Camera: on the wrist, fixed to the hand. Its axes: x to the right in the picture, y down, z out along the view.
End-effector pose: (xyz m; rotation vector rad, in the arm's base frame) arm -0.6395 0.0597 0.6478 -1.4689 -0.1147 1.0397
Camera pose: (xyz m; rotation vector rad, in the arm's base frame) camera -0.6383 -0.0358 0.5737 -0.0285 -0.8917 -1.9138
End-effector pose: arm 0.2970 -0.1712 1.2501 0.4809 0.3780 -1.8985
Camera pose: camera 0.3941 -0.1439 1.1835 -0.3046 -0.5753 0.9460
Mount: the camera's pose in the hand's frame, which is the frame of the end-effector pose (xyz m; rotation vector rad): -0.0208 0.0830 -0.0854 -0.3150 -0.9457 2.9258
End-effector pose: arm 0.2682 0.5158 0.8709 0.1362 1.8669 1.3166
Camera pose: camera 0.1951 0.4795 0.9601 -2.2357 0.5775 -1.2613
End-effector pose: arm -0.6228 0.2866 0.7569 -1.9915 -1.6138 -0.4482
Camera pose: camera -0.5408 0.2077 0.7976 1.9643 -1.8340 -1.2240
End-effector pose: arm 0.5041 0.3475 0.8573 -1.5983 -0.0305 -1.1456
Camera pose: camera 0.4843 0.2612 0.7749 -0.5922 1.3146 1.8158
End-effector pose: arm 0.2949 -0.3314 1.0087 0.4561 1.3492 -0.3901
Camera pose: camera 0.2628 -0.2157 1.0231 1.1593 -0.9864 1.7598
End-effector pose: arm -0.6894 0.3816 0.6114 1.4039 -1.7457 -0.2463
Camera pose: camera -0.6869 0.4581 0.7050 2.1944 2.0416 -0.4884
